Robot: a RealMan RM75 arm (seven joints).
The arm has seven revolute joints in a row. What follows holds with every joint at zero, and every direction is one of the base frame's.
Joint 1 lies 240.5 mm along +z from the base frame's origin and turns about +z.
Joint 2 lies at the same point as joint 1 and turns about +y.
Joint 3 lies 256 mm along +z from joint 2 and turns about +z.
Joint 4 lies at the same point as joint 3 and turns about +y.
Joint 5 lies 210 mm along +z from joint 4 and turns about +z.
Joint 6 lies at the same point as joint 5 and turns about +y.
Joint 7 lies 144 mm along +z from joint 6 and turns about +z.
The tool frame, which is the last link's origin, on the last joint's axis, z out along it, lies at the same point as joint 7; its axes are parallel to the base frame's.
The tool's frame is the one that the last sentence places.
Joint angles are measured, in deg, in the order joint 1, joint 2, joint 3, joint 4, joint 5, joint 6, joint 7. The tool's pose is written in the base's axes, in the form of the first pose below.
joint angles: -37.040 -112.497 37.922 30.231 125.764 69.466 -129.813
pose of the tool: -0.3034, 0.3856, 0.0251, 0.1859, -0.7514, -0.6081, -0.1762
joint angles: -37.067 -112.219 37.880 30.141 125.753 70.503 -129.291
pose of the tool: -0.3025, 0.3844, 0.0262, 0.1797, -0.7562, -0.6044, -0.1750
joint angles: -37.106 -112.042 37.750 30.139 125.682 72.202 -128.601
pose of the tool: -0.3000, 0.3822, 0.0265, 0.1681, -0.7631, -0.5990, -0.1750
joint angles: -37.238 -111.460 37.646 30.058 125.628 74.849 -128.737
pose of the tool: -0.2968, 0.3794, 0.0291, 0.1497, -0.7679, -0.5977, -0.1750
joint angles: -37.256 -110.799 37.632 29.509 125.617 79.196 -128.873
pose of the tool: -0.2926, 0.3715, 0.0297, 0.1146, -0.7740, -0.5983, -0.1729
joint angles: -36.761 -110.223 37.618 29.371 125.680 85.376 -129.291
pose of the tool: -0.2883, 0.3579, 0.0308, 0.0658, -0.7788, -0.6003, -0.1697
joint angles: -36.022 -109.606 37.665 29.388 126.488 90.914 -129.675
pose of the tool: -0.2879, 0.3433, 0.0335, 0.0240, -0.7813, -0.6031, -0.1592
